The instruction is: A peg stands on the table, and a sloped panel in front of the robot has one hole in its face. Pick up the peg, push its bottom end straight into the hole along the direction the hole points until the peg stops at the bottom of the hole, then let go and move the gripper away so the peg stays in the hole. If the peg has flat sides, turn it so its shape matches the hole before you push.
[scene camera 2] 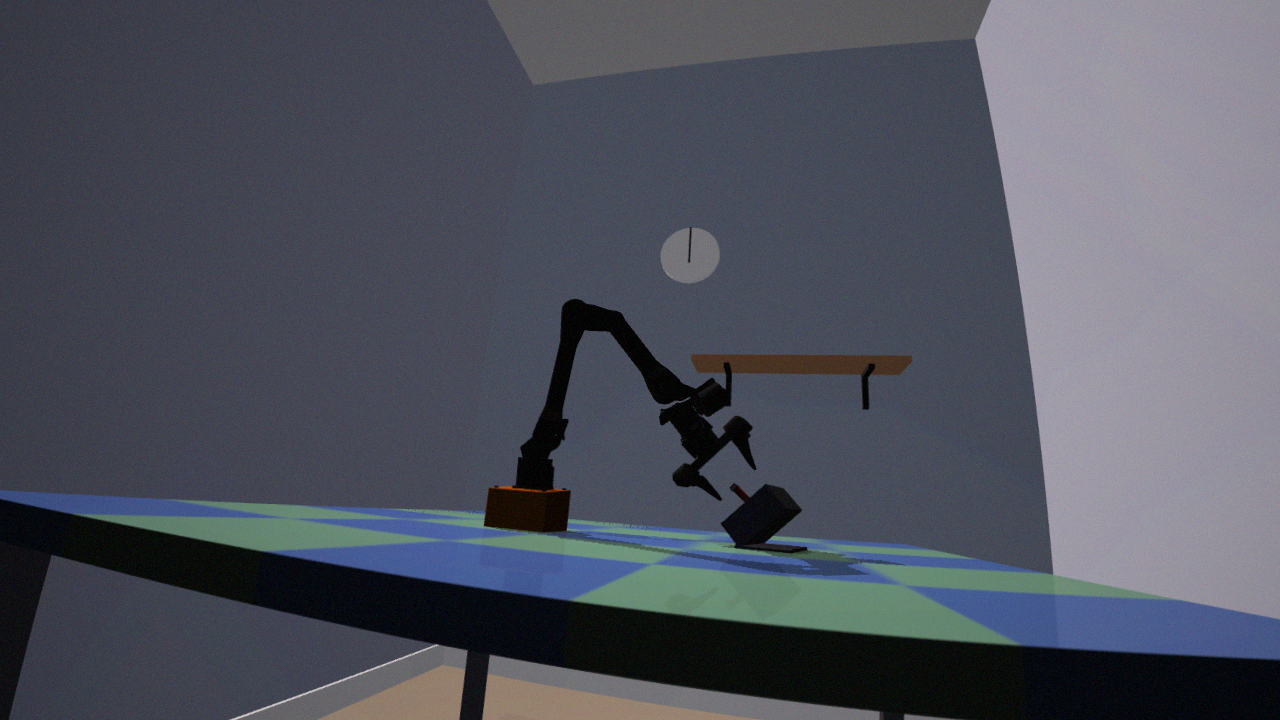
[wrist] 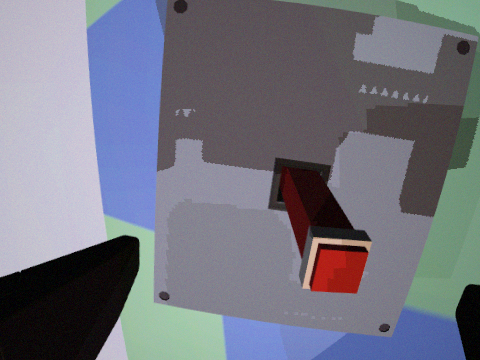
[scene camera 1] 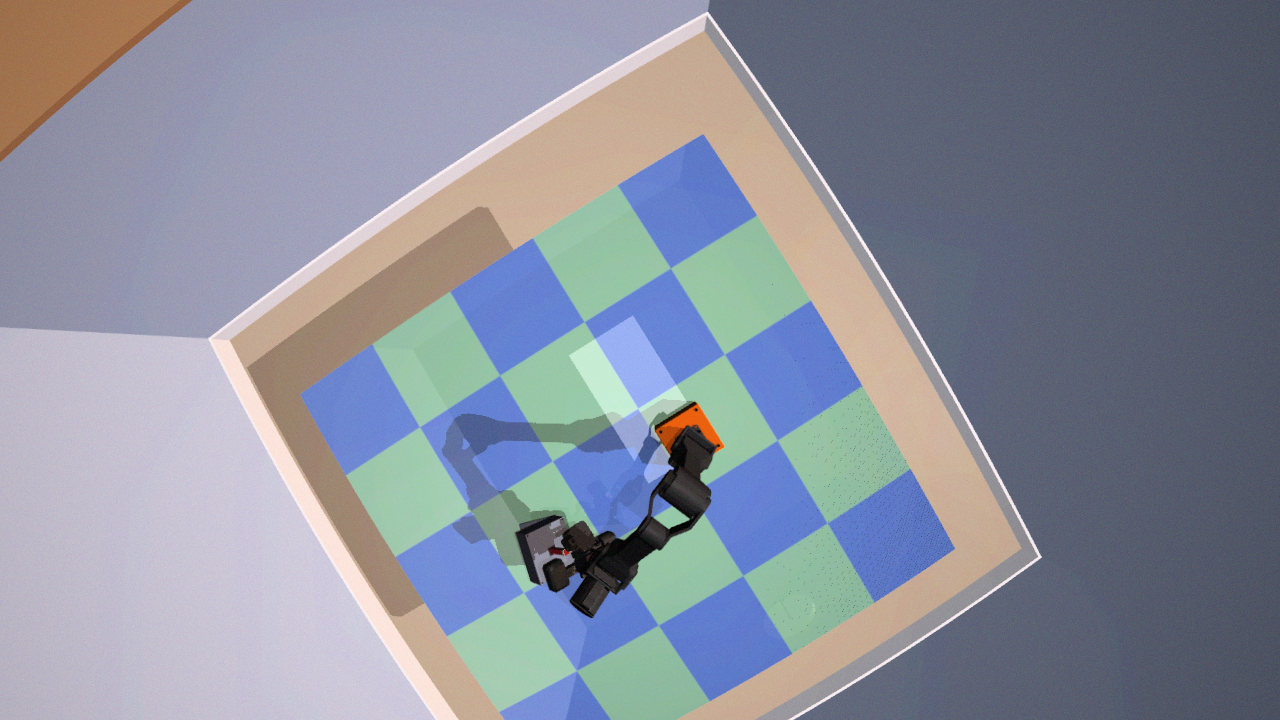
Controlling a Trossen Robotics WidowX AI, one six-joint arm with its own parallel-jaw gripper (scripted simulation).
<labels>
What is the gripper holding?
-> Nothing.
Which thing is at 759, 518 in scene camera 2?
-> A grey sloped panel.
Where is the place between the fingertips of the gripper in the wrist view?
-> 304, 279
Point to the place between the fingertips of the gripper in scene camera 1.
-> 564, 555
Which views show the gripper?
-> Scene camera 2, the wrist view and scene camera 1: all of them.
</labels>
